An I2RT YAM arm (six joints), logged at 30 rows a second.
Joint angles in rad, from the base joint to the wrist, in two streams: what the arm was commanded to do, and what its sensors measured. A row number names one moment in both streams.
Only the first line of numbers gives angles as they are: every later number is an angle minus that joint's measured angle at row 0.
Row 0, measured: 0.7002 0.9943 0.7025 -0.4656 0.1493 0.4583
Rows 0 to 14, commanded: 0.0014 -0.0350 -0.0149 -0.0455 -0.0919 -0.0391; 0.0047 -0.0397 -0.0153 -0.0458 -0.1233 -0.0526; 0.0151 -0.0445 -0.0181 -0.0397 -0.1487 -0.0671; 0.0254 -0.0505 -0.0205 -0.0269 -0.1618 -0.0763; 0.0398 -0.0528 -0.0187 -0.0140 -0.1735 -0.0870; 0.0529 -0.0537 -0.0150 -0.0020 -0.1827 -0.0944; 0.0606 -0.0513 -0.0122 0.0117 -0.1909 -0.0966; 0.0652 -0.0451 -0.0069 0.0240 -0.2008 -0.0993; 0.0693 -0.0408 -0.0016 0.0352 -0.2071 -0.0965; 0.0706 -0.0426 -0.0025 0.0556 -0.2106 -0.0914; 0.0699 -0.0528 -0.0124 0.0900 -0.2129 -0.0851; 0.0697 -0.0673 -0.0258 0.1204 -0.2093 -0.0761; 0.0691 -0.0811 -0.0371 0.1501 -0.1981 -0.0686; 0.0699 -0.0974 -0.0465 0.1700 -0.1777 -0.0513; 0.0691 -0.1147 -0.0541 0.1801 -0.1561 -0.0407
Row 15, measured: 0.0645 -0.0664 -0.0301 0.0816 -0.1819 -0.0686
